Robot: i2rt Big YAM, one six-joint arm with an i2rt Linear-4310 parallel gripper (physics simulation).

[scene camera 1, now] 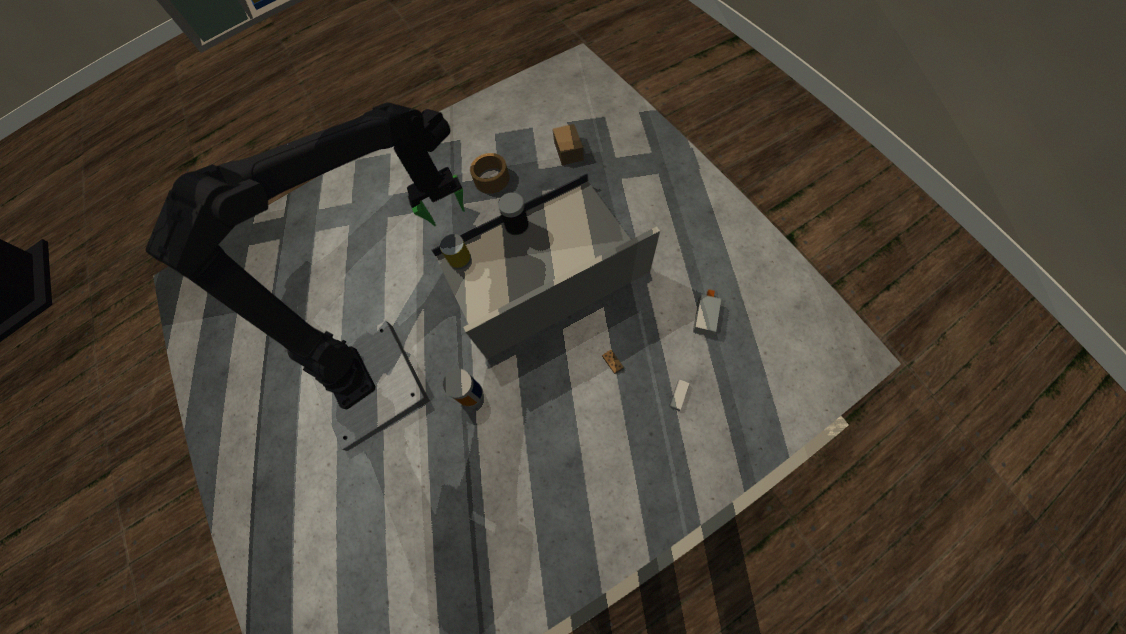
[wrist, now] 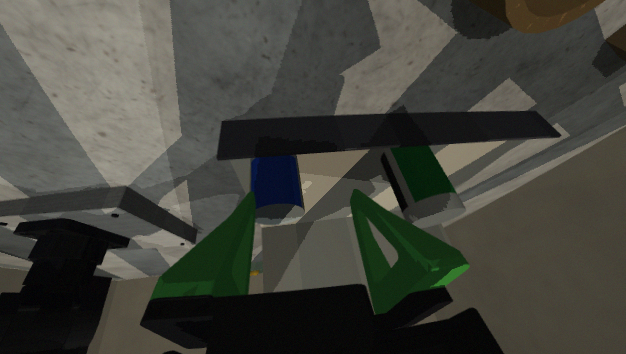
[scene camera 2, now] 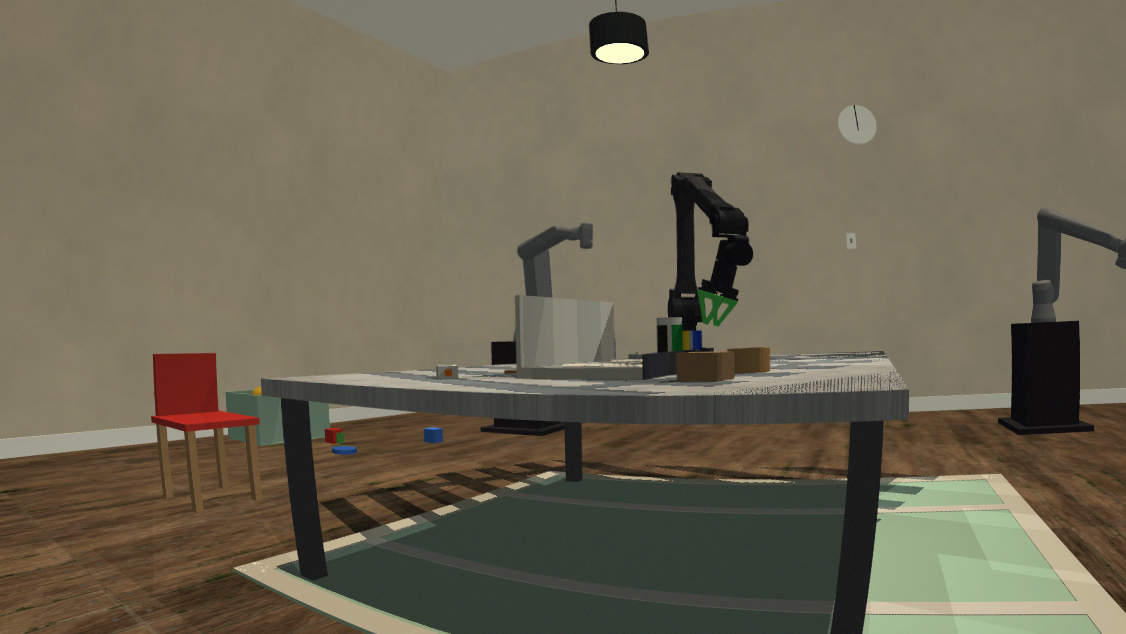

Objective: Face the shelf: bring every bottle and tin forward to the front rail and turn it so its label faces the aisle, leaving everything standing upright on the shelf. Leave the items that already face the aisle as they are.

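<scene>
The shelf has a tall grey back panel and a dark front rail. A short blue-and-yellow tin stands upright near one end, close behind the rail; its blue side faces the rail. A taller green-and-black bottle with a grey top stands upright behind the rail, green side toward the rail and a black strip at its left in the wrist view. My gripper is open and empty, above and in front of the rail near the tin.
A wooden ring-shaped bowl and a wooden block stand in front of the rail. A white, orange and blue can stands beside my base plate. Behind the shelf lie a grey box, a speckled piece and a white block.
</scene>
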